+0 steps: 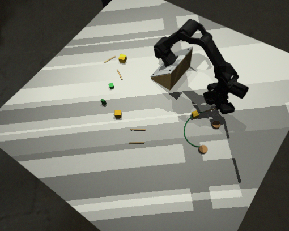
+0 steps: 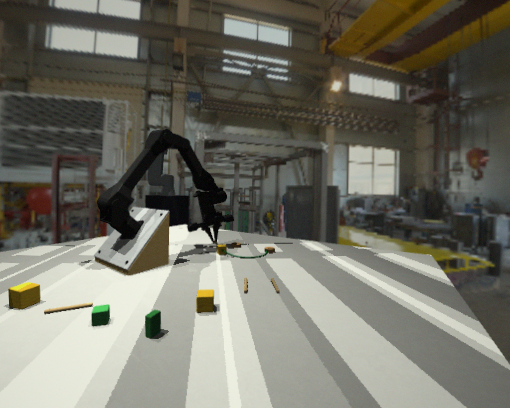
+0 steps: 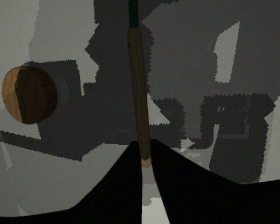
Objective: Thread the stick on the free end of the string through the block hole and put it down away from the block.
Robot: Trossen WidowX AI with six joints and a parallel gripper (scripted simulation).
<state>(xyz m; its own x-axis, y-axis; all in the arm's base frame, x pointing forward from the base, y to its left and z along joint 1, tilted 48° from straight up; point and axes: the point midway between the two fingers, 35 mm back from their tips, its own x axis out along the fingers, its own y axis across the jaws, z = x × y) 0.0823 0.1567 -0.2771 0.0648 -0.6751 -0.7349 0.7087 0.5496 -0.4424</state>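
My gripper tip is now 3 cm to the left of the thin wooden stick, 3 cm short of it and 1 cm below it. Round my gripper tip: yellow-brown block (60 cm to the right, 5 cm behind, 1 cm above); then green cube (56 cm to the right, 14 cm ahead); then round wooden button (23 cm ahead, 3 cm to the left).
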